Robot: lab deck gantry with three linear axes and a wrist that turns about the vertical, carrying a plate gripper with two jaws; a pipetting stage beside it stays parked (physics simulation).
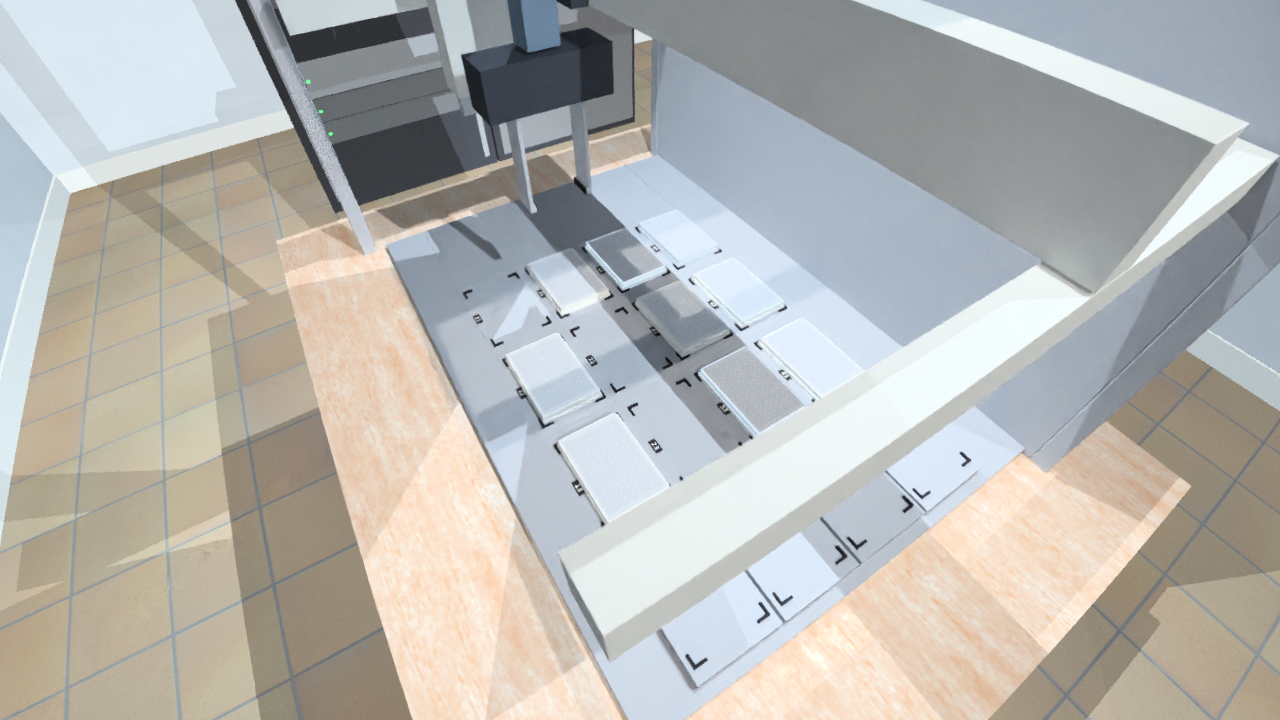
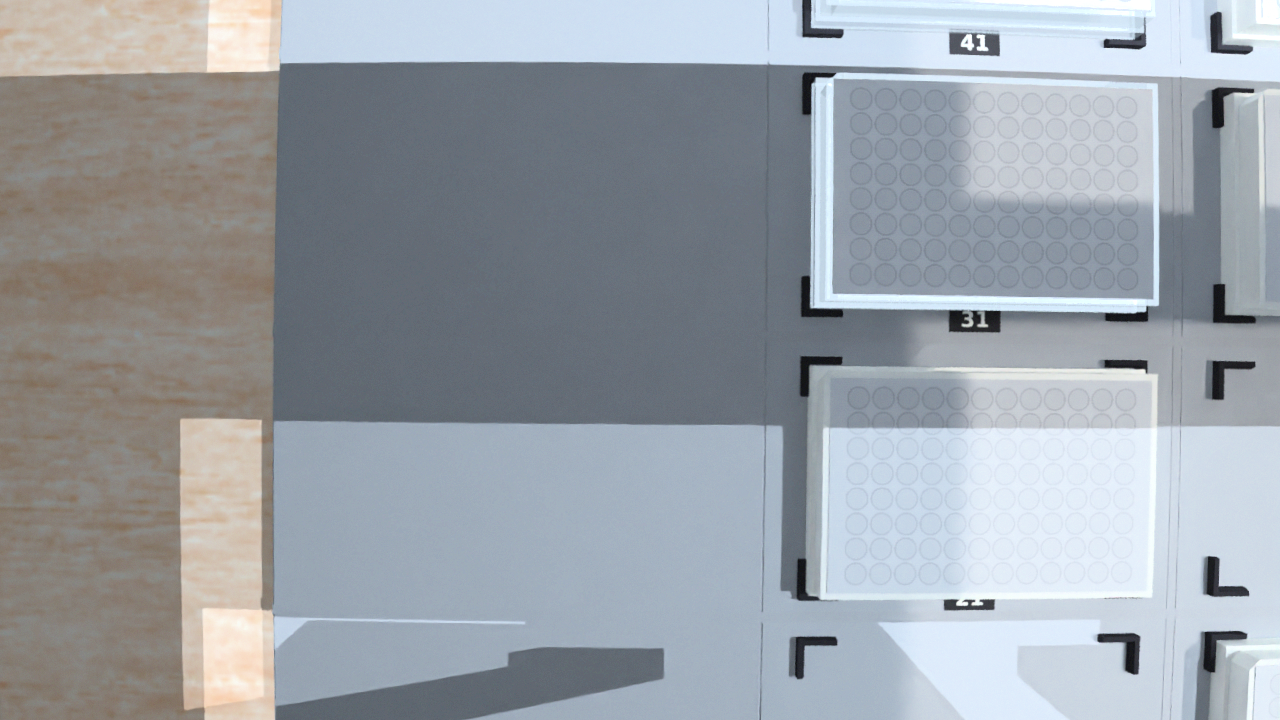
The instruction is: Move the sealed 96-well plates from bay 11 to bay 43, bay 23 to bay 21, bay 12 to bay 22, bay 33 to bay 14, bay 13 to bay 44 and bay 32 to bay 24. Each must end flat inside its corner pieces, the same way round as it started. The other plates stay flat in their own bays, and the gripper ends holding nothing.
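Places are measured from the robot's base along level axes (x back, y right, z up), in centimetres.
Pixels of known places: gripper, fingertip midpoint: [image 1: 556,196]; robot's base at its link origin: [image 1: 465,294].
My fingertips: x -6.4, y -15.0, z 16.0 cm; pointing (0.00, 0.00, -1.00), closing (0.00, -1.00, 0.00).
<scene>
Ahead of a thing's pixels: the offset from my fingertips to its top centre. "spot": to the spot under its first point.
My gripper [image 1: 557,199] is open and empty above the far end of the deck, beyond the first row of bays. Sealed plates lie flat in bay 43 @(spot: dx -32.9, dy -20.9, dz -14.6 cm) [image 1: 810,356], bay 21 @(spot: dx -0.9, dy +0.2, dz -14.6 cm) [image 1: 568,280] [image 2: 989,497], bay 12 @(spot: dx -16.8, dy +10.6, dz -14.6 cm) [image 1: 553,374], bay 33 @(spot: dx -32.5, dy -10.4, dz -14.5 cm) [image 1: 750,386], bay 13 @(spot: dx -32.7, dy +10.6, dz -14.6 cm) [image 1: 613,463] and bay 32 @(spot: dx -16.5, dy -10.7, dz -14.6 cm) [image 1: 682,313] [image 2: 1244,205]. Bay 11 @(spot: dx -2.5, dy +9.6, dz -16.0 cm) [image 1: 519,315] [image 2: 859,680], bay 22 @(spot: dx -17.1, dy +1.5, dz -16.0 cm) [image 1: 613,355] and bay 23 @(spot: dx -32.2, dy +1.3, dz -16.0 cm) [image 1: 675,431] hold no plate. The near pads of bays 14 @(spot: dx -54.2, dy +10.6, dz -14.5 cm) [image 1: 725,626], 24 [image 1: 801,573] and 44 @(spot: dx -53.8, dy -21.7, dz -14.6 cm) [image 1: 935,465] show partly; the beam hides the rest.
Other plates lie in bay 31 @(spot: dx -0.9, dy -10.5, dz -14.6 cm) [image 1: 626,257] [image 2: 993,250], bay 41 @(spot: dx -0.7, dy -21.5, dz -14.6 cm) [image 1: 680,235] [image 2: 984,7] and bay 42 @(spot: dx -17.2, dy -20.8, dz -14.5 cm) [image 1: 738,291]. A pale beam [image 1: 805,465] crosses above the near bays. A grey wall [image 1: 805,214] stands along the deck's right side.
</scene>
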